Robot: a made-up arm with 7 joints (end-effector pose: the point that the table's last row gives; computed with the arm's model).
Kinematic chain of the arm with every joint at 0, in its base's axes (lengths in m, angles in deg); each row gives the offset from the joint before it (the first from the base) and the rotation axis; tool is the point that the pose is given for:
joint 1: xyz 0 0 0.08 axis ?
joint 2: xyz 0.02 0 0.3 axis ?
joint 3: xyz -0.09 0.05 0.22 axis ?
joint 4: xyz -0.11 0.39 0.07 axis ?
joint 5: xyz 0.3 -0.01 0 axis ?
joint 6: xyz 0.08 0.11 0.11 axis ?
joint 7: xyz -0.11 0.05 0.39 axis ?
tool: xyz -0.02 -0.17 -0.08
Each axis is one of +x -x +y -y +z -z.
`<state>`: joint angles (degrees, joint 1 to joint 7).
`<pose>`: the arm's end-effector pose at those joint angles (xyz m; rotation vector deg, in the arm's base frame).
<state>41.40 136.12 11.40 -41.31 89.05 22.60 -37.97</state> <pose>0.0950 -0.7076 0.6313 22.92 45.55 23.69</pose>
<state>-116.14 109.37 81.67 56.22 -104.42 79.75 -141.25</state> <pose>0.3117 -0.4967 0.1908 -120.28 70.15 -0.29</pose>
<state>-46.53 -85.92 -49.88 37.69 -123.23 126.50 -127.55</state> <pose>0.0914 0.2290 -0.0144 21.35 -3.50 56.00</pose>
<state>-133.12 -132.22 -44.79 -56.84 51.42 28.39 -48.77</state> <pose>-0.2137 -0.1508 0.5932 62.90 46.69 -131.72</pose>
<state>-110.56 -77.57 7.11 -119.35 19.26 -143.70 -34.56</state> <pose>0.1455 -0.1690 0.6932 -3.03 -14.68 90.37</pose>
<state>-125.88 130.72 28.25 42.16 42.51 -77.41 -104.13</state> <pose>-0.4760 -0.8316 0.1879 96.60 127.47 -55.83</pose>
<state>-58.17 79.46 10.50 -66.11 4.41 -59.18 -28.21</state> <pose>0.7365 0.1821 -0.0805 97.72 121.78 79.28</pose>
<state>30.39 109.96 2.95 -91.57 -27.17 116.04 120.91</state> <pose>-0.6705 -0.4575 0.6663 -97.81 6.71 -18.47</pose>
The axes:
joint 1: -y
joint 2: +x
joint 3: -z
joint 4: -y
joint 5: -z
joint 6: -y
joint 7: +x

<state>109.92 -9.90 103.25 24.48 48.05 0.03 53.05</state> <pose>-1.1126 -0.0192 0.0981 -84.52 86.06 59.72</pose>
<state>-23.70 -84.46 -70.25 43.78 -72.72 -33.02 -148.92</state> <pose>-0.6130 0.8219 0.9188 17.13 116.42 -93.47</pose>
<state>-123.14 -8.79 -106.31 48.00 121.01 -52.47 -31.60</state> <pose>0.8986 -0.2400 -0.4207 -34.10 -168.92 2.45</pose>
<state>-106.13 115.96 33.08 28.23 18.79 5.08 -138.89</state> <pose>0.4140 -1.1982 -0.1767 -17.74 164.66 33.20</pose>
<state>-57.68 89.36 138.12 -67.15 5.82 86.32 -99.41</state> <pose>0.2758 -0.4691 -0.2346 24.45 -157.82 -24.19</pose>
